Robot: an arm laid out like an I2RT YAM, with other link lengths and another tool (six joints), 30 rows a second.
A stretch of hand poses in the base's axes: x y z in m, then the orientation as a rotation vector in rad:
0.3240 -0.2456 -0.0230 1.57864 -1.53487 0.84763
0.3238 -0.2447 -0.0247 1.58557 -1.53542 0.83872
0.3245 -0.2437 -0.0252 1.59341 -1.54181 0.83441
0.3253 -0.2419 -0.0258 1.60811 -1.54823 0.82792
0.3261 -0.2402 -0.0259 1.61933 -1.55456 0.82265
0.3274 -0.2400 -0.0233 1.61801 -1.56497 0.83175
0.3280 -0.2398 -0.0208 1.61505 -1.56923 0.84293
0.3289 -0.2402 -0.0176 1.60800 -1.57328 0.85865
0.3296 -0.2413 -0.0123 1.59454 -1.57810 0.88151
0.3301 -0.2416 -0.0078 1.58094 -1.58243 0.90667
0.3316 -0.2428 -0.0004 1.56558 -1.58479 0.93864
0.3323 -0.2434 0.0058 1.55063 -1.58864 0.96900
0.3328 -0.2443 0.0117 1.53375 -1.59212 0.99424
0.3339 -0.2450 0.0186 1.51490 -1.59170 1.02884
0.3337 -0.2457 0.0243 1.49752 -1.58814 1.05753
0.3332 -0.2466 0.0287 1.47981 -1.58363 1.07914
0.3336 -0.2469 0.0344 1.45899 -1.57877 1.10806
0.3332 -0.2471 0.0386 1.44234 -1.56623 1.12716
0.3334 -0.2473 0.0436 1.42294 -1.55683 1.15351
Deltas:
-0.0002 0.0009 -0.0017 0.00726 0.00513 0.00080
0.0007 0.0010 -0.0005 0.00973 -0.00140 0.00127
0.0008 0.0018 -0.0006 0.01462 -0.00042 0.00482
0.0008 0.0017 -0.0001 0.01206 -0.00101 0.00310
0.0013 0.0002 0.0026 0.00231 -0.01195 -0.00090
0.0006 0.0002 0.0025 -0.00277 -0.00959 0.00084
0.0009 -0.0004 0.0032 -0.00668 -0.01219 -0.00002
0.0007 -0.0011 0.0053 -0.01211 -0.01702 -0.00170
0.0005 -0.0003 0.0045 -0.01300 -0.01835 -0.00070
0.0015 -0.0012 0.0074 -0.01696 -0.02175 0.00143
0.0007 -0.0006 0.0062 -0.01511 -0.02178 0.00080
0.0005 -0.0009 0.0059 -0.01473 -0.01836 -0.00224
0.0011 -0.0007 0.0069 -0.02060 -0.02241 0.00131
-0.0002 -0.0007 0.0057 -0.01977 -0.01695 0.00087
-0.0005 -0.0009 0.0044 -0.01840 -0.01197 -0.00189
0.0004 -0.0003 0.0057 -0.02216 -0.01688 -0.00071
-0.0004 -0.0002 0.0042 -0.02186 -0.00602 -0.00026
0.0002 -0.0002 0.0050 -0.02322 -0.01297 0.00052

